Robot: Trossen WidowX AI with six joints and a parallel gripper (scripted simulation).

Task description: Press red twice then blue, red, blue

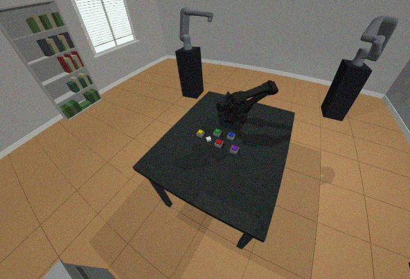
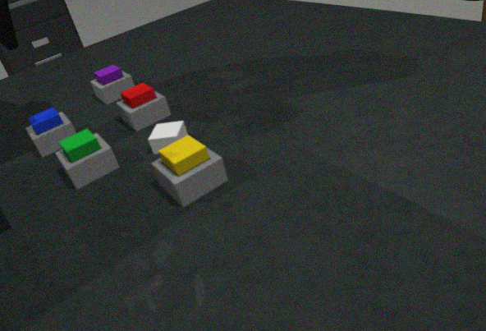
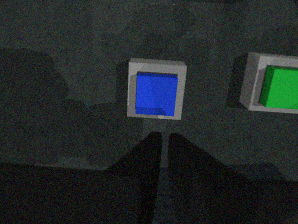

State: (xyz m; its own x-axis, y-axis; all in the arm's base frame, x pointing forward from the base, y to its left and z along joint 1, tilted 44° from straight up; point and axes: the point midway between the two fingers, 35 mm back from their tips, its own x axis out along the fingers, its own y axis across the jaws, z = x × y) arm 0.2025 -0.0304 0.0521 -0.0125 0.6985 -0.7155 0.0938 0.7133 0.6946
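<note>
The blue button lies 90 mm below my gripper tip. The rest, counted from my gripper tip: green button (110 mm to the right, 90 mm below); red button (100 mm ahead, 90 mm below, 60 mm to the right); purple button (110 mm ahead, 90 mm below, 60 mm to the left).
</note>
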